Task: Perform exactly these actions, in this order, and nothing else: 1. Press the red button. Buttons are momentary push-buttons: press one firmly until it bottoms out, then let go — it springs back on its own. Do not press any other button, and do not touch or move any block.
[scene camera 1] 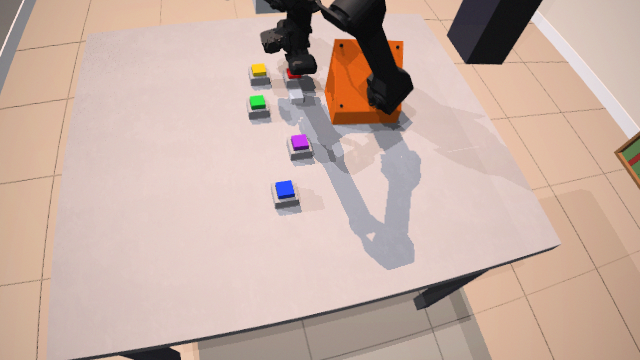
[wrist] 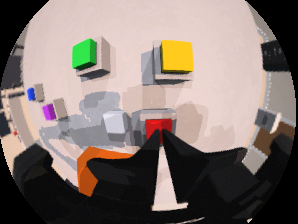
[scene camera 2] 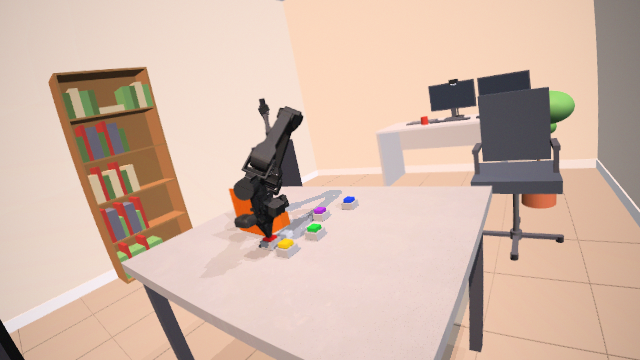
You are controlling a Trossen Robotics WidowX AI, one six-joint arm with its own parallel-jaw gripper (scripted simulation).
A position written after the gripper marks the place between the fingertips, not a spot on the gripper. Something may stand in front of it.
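A yellow button (wrist: 176, 56) is part of the scene. So is the gripper (wrist: 160, 132), and the same gripper (scene camera 1: 293, 71) appears again as the gripper (scene camera 2: 269, 237).
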